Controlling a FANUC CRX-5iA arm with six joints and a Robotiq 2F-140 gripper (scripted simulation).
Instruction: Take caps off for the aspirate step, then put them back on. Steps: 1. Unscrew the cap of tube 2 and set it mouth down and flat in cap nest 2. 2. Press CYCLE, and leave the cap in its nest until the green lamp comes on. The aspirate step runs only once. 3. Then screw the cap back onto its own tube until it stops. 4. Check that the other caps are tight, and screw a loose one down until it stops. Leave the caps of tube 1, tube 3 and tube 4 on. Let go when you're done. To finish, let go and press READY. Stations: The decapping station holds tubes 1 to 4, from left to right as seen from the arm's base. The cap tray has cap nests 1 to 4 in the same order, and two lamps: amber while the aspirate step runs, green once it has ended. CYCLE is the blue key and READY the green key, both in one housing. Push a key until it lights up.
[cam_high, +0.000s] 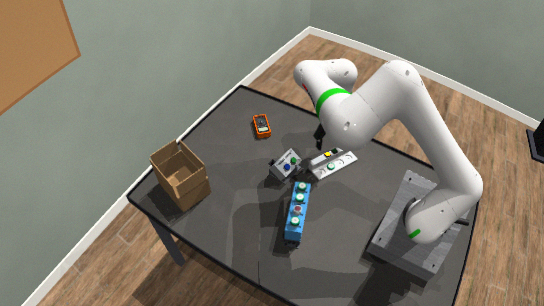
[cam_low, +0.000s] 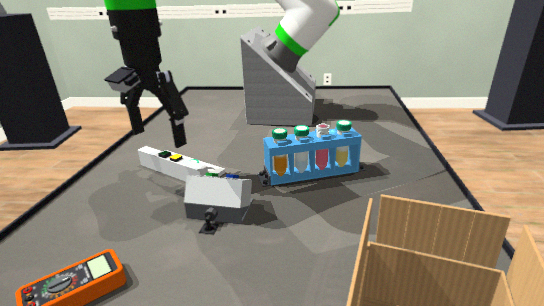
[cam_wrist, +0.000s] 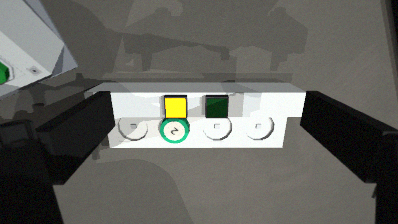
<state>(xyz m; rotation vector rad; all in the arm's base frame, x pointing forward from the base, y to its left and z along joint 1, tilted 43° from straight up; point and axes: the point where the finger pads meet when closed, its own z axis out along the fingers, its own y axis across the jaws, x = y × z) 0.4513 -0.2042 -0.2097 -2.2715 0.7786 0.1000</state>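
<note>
The cap 2 lies 3 cm behind my hand, 6 cm to the left of it and 9 cm below it. Round my hand: blue key (13 cm ahead, 18 cm to the left, 4 cm below); green key (12 cm ahead, 14 cm to the left, 4 cm below); key housing (15 cm ahead, 16 cm to the left, 5 cm below).
</note>
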